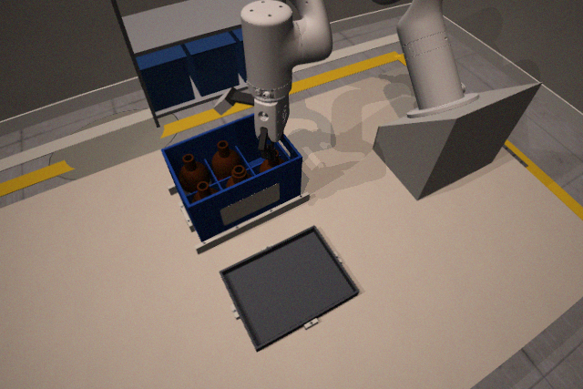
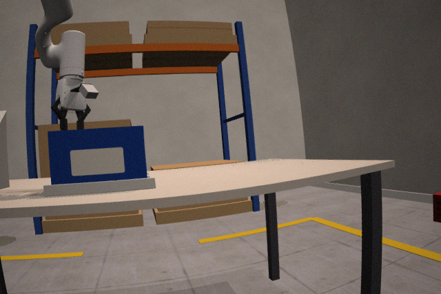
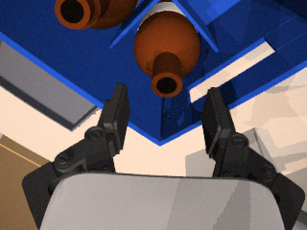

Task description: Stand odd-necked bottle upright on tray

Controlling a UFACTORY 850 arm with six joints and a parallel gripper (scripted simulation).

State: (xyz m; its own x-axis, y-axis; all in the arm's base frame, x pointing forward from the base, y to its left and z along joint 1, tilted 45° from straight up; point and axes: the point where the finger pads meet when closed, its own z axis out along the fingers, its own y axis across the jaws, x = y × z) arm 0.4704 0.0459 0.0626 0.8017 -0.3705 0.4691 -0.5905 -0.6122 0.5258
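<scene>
The brown bottle lies 11 cm below my hand, 9 cm ahead of it and 2 cm to the left of it. From my hand the other things lie so: dark grey tray (25 cm to the left, 18 cm below, 6 cm ahead); then crate (11 cm below, 9 cm ahead, 3 cm to the right).
</scene>
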